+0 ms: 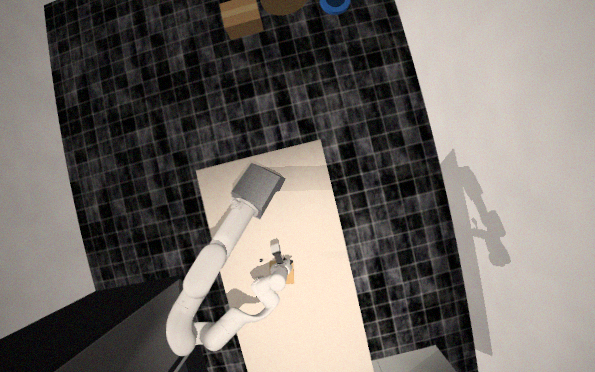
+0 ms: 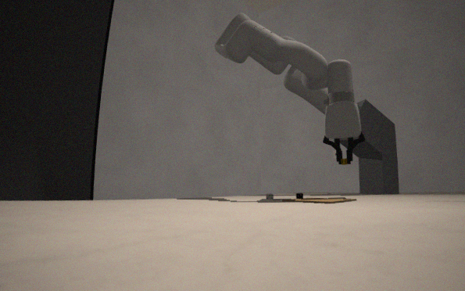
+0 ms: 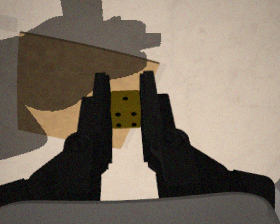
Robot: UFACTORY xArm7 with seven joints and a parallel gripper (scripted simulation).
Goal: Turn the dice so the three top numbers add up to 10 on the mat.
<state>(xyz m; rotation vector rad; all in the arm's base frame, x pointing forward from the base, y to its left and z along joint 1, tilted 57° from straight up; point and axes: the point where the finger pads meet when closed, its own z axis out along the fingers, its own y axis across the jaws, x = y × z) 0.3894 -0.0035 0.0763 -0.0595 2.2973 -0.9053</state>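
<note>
My gripper is now 70 mm short of the tan mat, 70 mm to the left of it and 120 mm above it. Round my hand: pale die (20 mm ahead, 220 mm to the right, 110 mm below); yellow die (10 mm ahead, 10 mm below); black die (50 mm behind, 130 mm to the right, 110 mm below).
</note>
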